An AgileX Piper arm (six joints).
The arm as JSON. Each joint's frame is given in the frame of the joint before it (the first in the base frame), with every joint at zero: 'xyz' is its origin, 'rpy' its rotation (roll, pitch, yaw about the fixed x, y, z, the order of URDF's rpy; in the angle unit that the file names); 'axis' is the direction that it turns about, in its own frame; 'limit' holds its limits. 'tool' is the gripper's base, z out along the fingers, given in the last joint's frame.
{
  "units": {
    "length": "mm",
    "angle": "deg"
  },
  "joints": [
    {
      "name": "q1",
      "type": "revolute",
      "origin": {
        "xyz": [
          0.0,
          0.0,
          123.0
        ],
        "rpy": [
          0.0,
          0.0,
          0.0
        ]
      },
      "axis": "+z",
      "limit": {
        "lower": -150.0,
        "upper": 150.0
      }
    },
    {
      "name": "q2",
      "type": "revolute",
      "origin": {
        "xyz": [
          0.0,
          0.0,
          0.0
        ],
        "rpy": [
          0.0,
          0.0,
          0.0
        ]
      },
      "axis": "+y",
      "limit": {
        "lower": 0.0,
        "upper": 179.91
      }
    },
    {
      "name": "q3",
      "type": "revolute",
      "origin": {
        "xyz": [
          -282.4,
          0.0,
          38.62
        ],
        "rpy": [
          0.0,
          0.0,
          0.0
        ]
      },
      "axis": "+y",
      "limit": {
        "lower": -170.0,
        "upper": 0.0
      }
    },
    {
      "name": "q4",
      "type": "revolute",
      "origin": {
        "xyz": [
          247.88,
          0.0,
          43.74
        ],
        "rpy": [
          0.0,
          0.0,
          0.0
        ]
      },
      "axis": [
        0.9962,
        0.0,
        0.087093
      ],
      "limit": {
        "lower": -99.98,
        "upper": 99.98
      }
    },
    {
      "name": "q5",
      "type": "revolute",
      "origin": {
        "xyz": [
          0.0,
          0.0,
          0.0
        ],
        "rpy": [
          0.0,
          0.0,
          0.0
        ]
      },
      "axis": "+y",
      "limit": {
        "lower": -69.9,
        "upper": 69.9
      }
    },
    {
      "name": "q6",
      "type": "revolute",
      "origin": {
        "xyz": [
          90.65,
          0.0,
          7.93
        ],
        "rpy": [
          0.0,
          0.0,
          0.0
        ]
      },
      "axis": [
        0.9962,
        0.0,
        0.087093
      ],
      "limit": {
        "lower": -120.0,
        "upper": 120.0
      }
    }
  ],
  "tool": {
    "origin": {
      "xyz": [
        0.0,
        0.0,
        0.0
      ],
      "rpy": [
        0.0,
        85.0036,
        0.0
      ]
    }
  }
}
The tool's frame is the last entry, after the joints.
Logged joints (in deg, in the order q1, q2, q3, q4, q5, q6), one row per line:
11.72 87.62 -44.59 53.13 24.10 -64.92
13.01 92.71 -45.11 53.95 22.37 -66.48
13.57 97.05 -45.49 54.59 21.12 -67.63
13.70 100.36 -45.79 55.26 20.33 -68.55
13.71 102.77 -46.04 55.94 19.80 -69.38
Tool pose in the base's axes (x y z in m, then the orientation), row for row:
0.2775 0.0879 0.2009 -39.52 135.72 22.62
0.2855 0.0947 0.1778 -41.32 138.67 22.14
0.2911 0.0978 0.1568 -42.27 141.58 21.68
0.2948 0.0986 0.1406 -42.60 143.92 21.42
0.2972 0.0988 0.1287 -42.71 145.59 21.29
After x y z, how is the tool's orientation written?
As a rotation vector, in degrees.
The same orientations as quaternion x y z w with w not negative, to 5 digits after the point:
-0.26192 0.89948 0.14991 0.31602
-0.27022 0.90685 0.14479 0.28920
-0.27298 0.91432 0.14001 0.26440
-0.27240 0.92028 0.13697 0.24520
-0.27118 0.92441 0.13518 0.23165

